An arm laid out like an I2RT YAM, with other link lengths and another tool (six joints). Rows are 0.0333 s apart.
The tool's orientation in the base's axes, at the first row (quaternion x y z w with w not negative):
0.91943, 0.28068, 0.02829, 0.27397
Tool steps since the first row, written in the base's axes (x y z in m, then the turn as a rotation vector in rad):
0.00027, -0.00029, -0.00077, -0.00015, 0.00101, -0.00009
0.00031, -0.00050, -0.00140, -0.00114, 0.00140, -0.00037
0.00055, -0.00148, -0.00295, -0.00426, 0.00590, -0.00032
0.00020, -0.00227, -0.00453, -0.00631, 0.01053, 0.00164
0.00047, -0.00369, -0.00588, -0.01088, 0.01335, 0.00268
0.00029, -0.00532, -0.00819, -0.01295, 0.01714, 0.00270
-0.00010, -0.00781, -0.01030, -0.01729, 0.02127, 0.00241
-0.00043, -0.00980, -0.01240, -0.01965, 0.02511, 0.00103
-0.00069, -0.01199, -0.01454, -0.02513, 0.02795, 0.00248
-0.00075, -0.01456, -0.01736, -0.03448, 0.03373, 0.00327
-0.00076, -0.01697, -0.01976, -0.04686, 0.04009, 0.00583
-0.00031, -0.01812, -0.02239, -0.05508, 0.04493, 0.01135
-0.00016, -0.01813, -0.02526, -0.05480, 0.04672, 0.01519
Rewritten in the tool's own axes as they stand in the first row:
0.00015, -0.00006, 0.00085, 0.00042, -0.00082, -0.00045
0.00014, -0.00023, 0.00150, -0.00018, -0.00173, -0.00060
-0.00002, -0.00023, 0.00334, -0.00041, -0.00638, -0.00348
-0.00058, -0.00068, 0.00499, 0.00013, -0.00960, -0.00783
-0.00097, -0.00027, 0.00689, -0.00232, -0.01330, -0.01103
-0.00175, -0.00043, 0.00960, -0.00205, -0.01695, -0.01332
-0.00319, 0.00000, 0.01253, -0.00348, -0.02213, -0.01598
-0.00431, 0.00013, 0.01521, -0.00328, -0.02669, -0.01717
-0.00547, 0.00040, 0.01804, -0.00652, -0.03064, -0.02091
-0.00660, 0.00068, 0.02168, -0.01139, -0.03891, -0.02633
-0.00765, 0.00110, 0.02489, -0.01868, -0.04818, -0.03415
-0.00762, 0.00075, 0.02777, -0.02358, -0.05278, -0.04289
-0.00720, -0.00066, 0.03024, -0.02279, -0.05189, -0.04696

